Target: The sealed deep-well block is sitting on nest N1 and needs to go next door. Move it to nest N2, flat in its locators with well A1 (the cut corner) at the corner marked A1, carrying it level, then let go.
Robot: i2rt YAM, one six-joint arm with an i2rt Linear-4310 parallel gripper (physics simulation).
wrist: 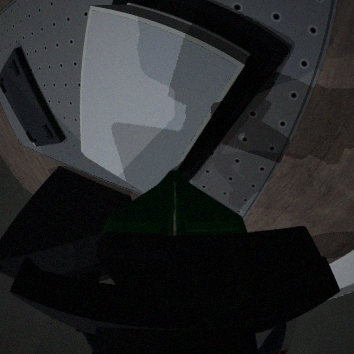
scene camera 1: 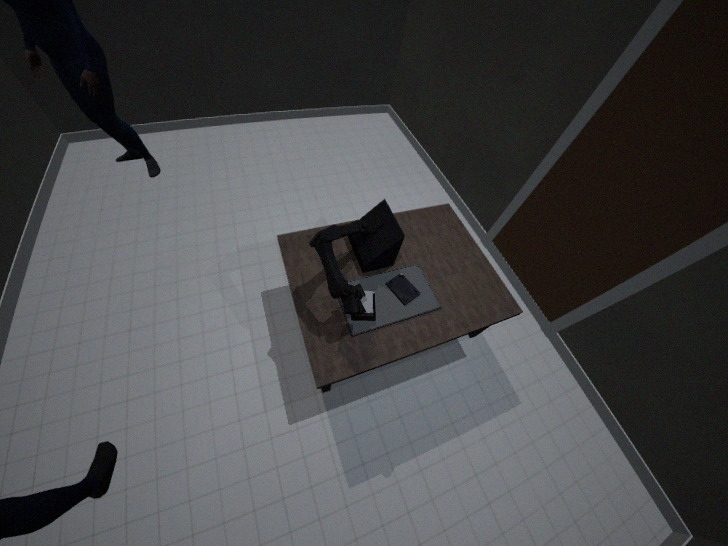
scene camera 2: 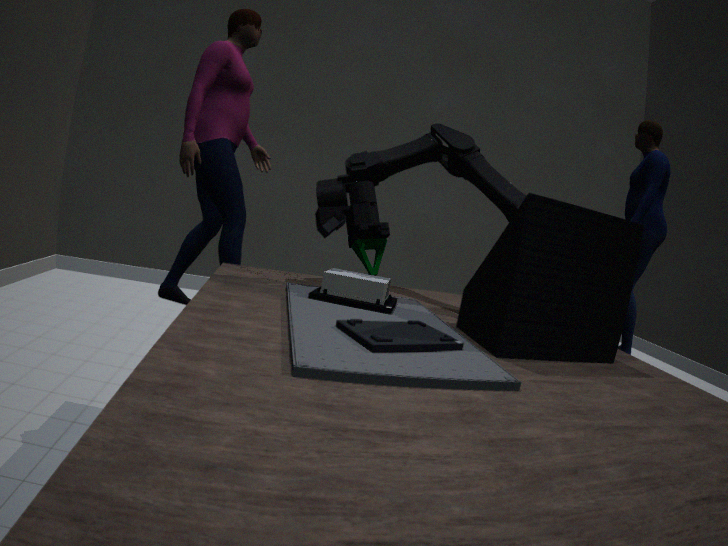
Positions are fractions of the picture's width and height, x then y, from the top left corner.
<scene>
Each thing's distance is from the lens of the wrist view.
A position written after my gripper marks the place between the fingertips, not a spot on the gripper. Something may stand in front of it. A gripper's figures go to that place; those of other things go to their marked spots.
my gripper (wrist: 0.49, 0.50): 0.13 m
deep-well block (wrist: 0.42, 0.24): 0.10 m
</scene>
